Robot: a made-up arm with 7 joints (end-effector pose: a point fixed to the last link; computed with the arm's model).
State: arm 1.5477 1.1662 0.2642 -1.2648 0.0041 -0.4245 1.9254
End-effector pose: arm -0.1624 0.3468 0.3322 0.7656 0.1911 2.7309
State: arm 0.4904 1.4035 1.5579 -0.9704 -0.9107 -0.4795 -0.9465
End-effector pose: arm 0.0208 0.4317 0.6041 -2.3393 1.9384 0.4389
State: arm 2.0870 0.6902 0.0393 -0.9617 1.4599 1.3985 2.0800
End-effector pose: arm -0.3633 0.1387 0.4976 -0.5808 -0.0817 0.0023
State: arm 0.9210 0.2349 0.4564 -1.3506 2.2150 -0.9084 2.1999
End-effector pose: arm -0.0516 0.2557 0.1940 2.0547 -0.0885 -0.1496
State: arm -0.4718 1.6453 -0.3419 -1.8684 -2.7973 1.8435 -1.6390
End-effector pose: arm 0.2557 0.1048 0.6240 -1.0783 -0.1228 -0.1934
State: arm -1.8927 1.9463 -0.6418 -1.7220 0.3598 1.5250 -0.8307
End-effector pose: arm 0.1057 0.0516 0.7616 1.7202 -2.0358 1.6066
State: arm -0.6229 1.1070 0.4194 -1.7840 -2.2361 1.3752 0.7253
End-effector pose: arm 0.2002 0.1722 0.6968 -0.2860 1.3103 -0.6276
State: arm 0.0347 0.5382 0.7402 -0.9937 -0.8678 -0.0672 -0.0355
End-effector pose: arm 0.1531 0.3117 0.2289 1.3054 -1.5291 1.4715
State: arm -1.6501 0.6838 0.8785 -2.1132 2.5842 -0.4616 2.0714
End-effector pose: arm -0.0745 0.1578 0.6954 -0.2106 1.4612 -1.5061
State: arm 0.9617 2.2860 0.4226 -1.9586 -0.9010 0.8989 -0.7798
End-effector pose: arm 0.2738 0.1352 0.3814 -1.3817 2.0576 1.6505
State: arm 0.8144 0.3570 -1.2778 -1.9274 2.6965 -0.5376 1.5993
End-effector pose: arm 0.0027 -0.1643 0.2839 -0.1022 -1.3612 -0.3715
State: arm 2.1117 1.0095 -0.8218 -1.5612 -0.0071 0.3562 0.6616
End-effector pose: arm -0.3416 -0.0277 0.4719 1.7603 1.2577 0.7291
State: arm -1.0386 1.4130 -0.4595 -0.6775 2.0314 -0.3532 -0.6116
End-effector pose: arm 0.2659 0.2730 0.6540 -0.8222 -1.5312 2.5441
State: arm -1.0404 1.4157 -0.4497 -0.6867 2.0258 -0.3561 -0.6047
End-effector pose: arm 0.2646 0.2712 0.6570 -0.8488 -1.5329 2.5363
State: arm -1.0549 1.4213 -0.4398 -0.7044 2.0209 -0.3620 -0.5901
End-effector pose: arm 0.2621 0.2666 0.6645 -0.9115 -1.5314 2.5181
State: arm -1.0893 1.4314 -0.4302 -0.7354 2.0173 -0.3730 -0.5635
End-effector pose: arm 0.2569 0.2576 0.6788 -1.0293 -1.5236 2.4802
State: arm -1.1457 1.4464 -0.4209 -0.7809 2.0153 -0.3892 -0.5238
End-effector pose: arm 0.2475 0.2438 0.7000 -1.2046 -1.5052 2.4137
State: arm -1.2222 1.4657 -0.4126 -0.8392 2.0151 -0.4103 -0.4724
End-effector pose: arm 0.2320 0.2258 0.7259 -1.4247 -1.4725 2.3108
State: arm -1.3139 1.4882 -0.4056 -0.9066 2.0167 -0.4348 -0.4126
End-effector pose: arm 0.2097 0.2051 0.7534 -1.6672 -1.4235 2.1682
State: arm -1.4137 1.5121 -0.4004 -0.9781 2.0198 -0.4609 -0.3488
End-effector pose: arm 0.1815 0.1837 0.7787 -1.9045 -1.3601 1.9915
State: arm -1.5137 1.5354 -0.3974 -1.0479 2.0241 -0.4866 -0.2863
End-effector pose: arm 0.1499 0.1635 0.7989 -2.1127 -1.2886 1.7962
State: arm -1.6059 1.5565 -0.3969 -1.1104 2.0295 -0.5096 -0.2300
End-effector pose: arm 0.1189 0.1464 0.8129 -2.2768 -1.2176 1.6044
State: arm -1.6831 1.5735 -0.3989 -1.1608 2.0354 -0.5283 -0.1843
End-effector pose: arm 0.0923 0.1331 0.8212 -2.3927 -1.1558 1.4395
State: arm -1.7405 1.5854 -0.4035 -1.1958 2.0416 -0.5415 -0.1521
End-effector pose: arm 0.0731 0.1242 0.8253 -2.4645 -1.1090 1.3194
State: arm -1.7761 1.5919 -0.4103 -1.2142 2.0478 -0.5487 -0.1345
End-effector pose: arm 0.0622 0.1193 0.8271 -2.5006 -1.0800 1.2524
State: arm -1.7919 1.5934 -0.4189 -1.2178 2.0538 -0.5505 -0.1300
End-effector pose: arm 0.0593 0.1179 0.8277 -2.5097 -1.0674 1.2348
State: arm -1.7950 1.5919 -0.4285 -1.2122 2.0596 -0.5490 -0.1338
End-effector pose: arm 0.0613 0.1186 0.8278 -2.5031 -1.0655 1.2486
